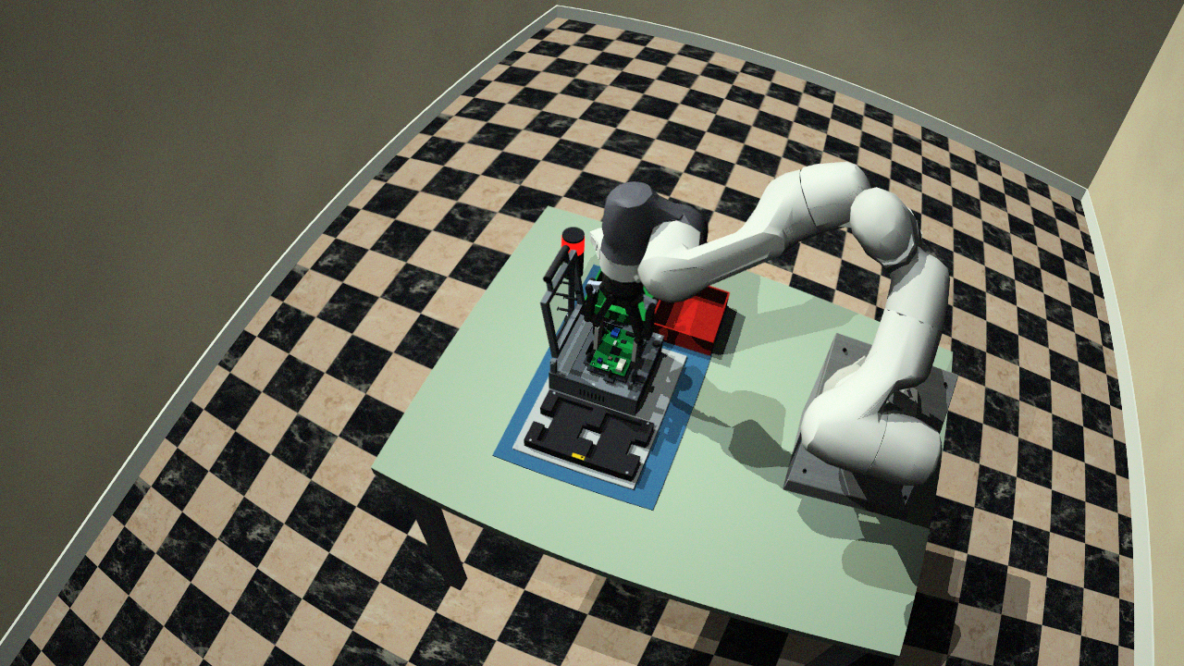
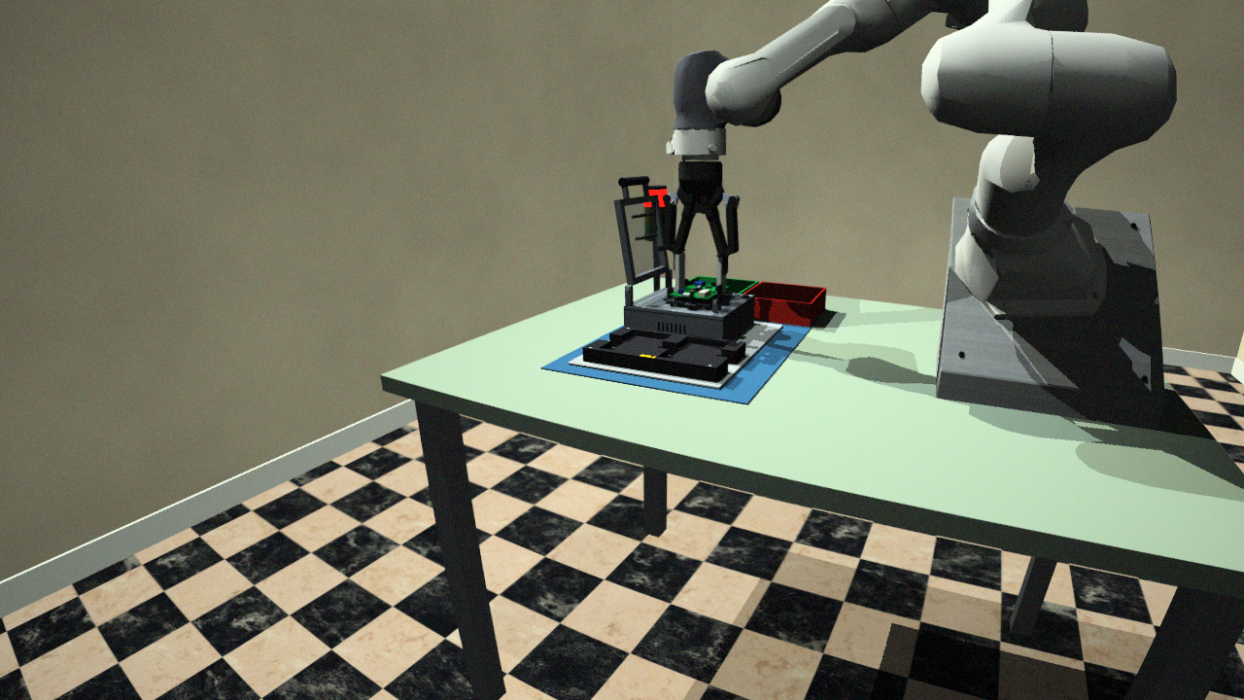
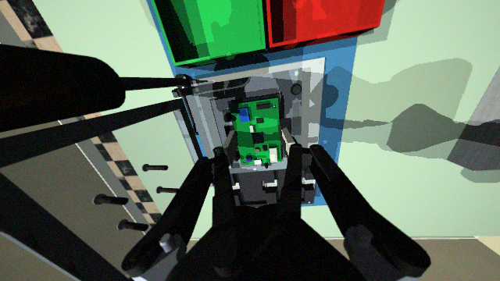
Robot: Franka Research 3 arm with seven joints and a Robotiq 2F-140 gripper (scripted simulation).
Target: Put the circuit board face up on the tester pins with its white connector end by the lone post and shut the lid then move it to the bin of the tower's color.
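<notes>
The tester plate is 3 cm below my hand, 1 cm to the left of it and 1 cm ahead of it. Round my hand: green circuit board: 2 cm below; tester lid: 11 cm ahead, 8 cm above; green bin: 20 cm to the right, 9 cm below, 5 cm ahead.
</notes>
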